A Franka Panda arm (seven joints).
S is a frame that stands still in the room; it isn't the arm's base.
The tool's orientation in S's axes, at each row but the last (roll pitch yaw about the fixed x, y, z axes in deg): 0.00 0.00 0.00; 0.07 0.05 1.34; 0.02 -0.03 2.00; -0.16 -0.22 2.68; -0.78 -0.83 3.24; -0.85 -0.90 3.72; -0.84 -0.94 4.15; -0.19 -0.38 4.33; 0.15 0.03 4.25; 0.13 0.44 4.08
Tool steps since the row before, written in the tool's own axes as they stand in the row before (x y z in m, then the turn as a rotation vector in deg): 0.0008 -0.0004 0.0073 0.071 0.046 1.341; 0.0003 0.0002 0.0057 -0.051 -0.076 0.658; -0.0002 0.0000 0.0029 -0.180 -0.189 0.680; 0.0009 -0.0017 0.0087 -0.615 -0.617 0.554; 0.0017 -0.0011 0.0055 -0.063 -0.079 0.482; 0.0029 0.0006 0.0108 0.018 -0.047 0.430; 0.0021 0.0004 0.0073 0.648 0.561 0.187; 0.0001 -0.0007 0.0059 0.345 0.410 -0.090; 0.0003 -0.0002 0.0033 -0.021 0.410 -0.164; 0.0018 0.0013 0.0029 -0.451 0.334 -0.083
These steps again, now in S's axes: 0.0008 -0.0004 0.0073 0.071 0.046 1.341; 0.0003 0.0002 0.0057 -0.049 -0.078 0.658; -0.0002 0.0000 0.0029 -0.174 -0.195 0.680; 0.0009 -0.0016 0.0087 -0.588 -0.644 0.553; 0.0017 -0.0009 0.0055 -0.066 -0.076 0.482; 0.0027 0.0009 0.0108 0.014 -0.040 0.431; 0.0019 0.0006 0.0073 0.602 0.609 0.189; 0.0001 -0.0007 0.0059 0.314 0.435 -0.089; 0.0003 -0.0002 0.0033 -0.051 0.408 -0.163; 0.0017 0.0014 0.0029 -0.474 0.301 -0.079
